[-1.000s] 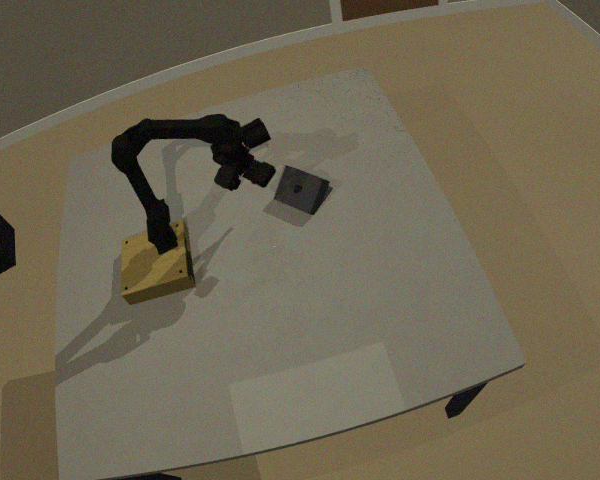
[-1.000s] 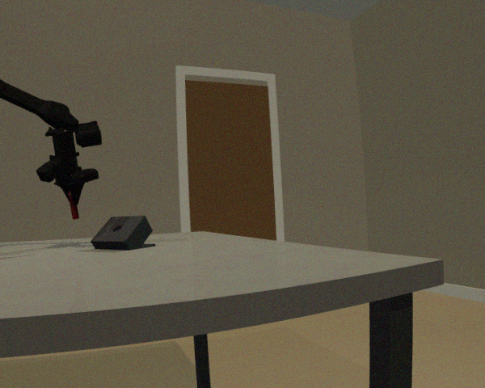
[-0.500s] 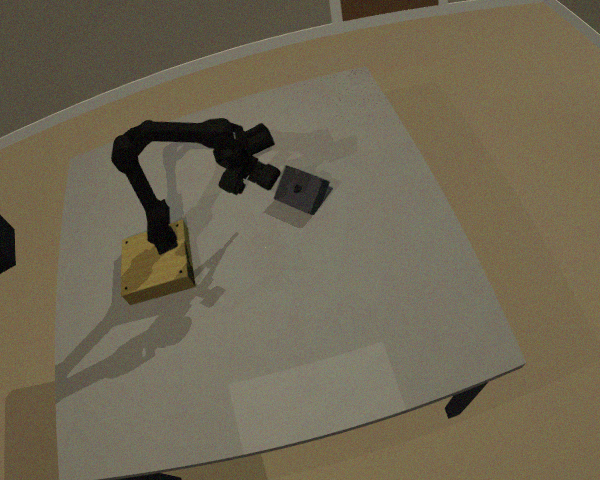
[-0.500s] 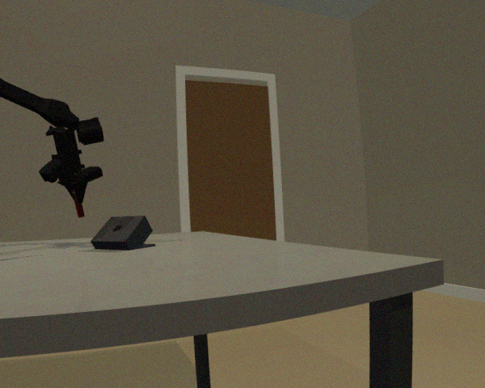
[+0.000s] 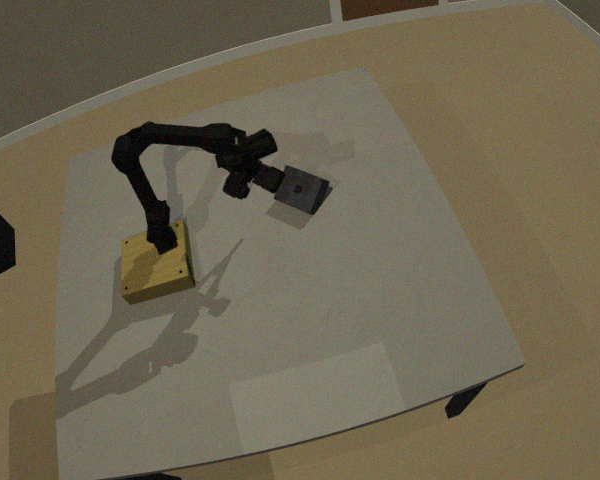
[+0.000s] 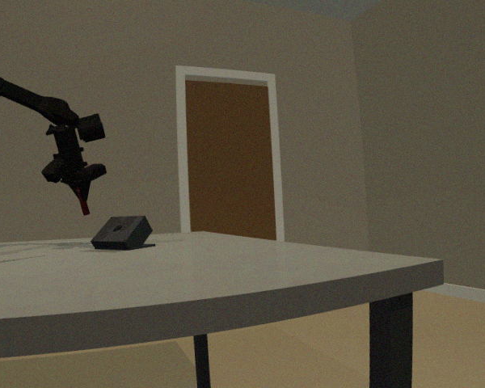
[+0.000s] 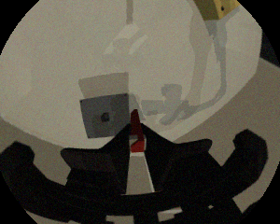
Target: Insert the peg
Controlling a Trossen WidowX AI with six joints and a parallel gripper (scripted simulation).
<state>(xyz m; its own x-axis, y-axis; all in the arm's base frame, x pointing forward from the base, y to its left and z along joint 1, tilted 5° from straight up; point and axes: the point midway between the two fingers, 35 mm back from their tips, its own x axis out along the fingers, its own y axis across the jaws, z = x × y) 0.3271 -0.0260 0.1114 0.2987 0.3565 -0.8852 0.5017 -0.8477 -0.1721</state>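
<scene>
The sloped panel lies 10 cm ahead of my gripper tip, 2 cm to the right of it and 10 cm below it. Round my gripper tip: peg 1 cm behind, 1 cm to the right, 2 cm above.
</scene>
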